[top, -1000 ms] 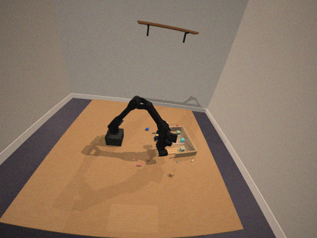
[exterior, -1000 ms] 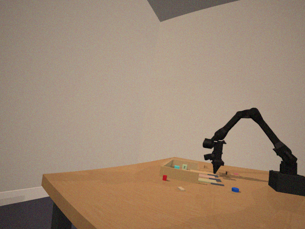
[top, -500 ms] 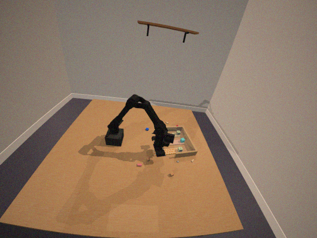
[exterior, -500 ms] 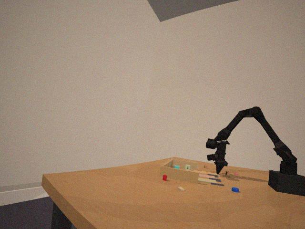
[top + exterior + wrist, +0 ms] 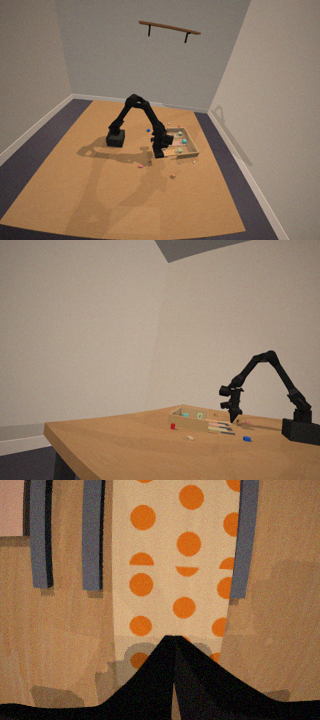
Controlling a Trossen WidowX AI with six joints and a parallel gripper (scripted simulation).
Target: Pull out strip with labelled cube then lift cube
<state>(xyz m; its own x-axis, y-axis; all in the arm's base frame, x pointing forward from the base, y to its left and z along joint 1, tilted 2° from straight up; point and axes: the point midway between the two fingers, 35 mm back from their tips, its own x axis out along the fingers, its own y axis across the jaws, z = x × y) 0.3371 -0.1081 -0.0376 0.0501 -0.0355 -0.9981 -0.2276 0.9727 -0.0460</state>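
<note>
Now: the pink piece 10 cm behind my gripper tip and 12 cm to the right of it. Round my gripper tip: blue disc (7 cm behind, 28 cm to the left); red cylinder (23 cm ahead, 37 cm to the left, 1 cm above).
</note>
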